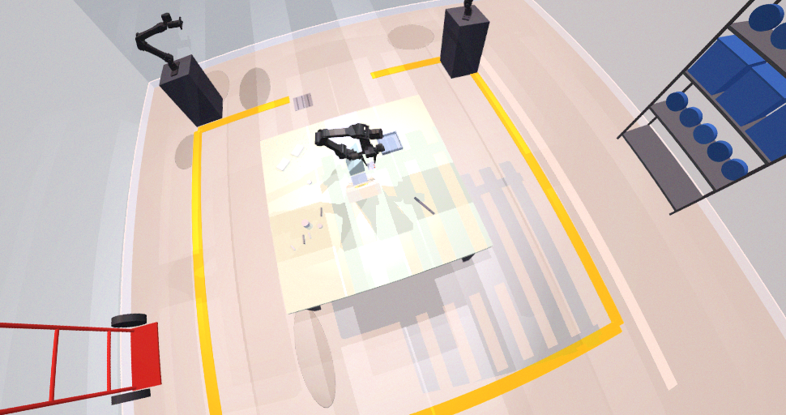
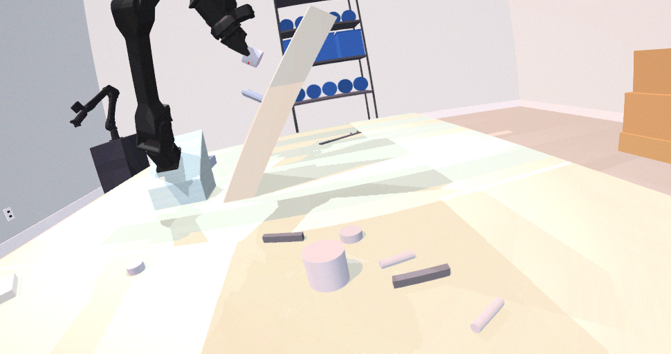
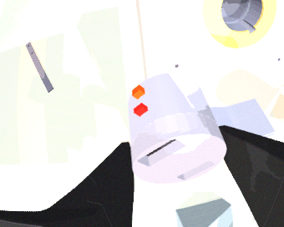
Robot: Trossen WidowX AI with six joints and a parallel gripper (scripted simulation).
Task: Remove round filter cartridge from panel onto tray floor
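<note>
The tray is 310 mm behind my gripper tip, 300 mm below it and 190 mm to the left of it. Also, from my gripper tip: filter cartridge (right at my gripper tip).
</note>
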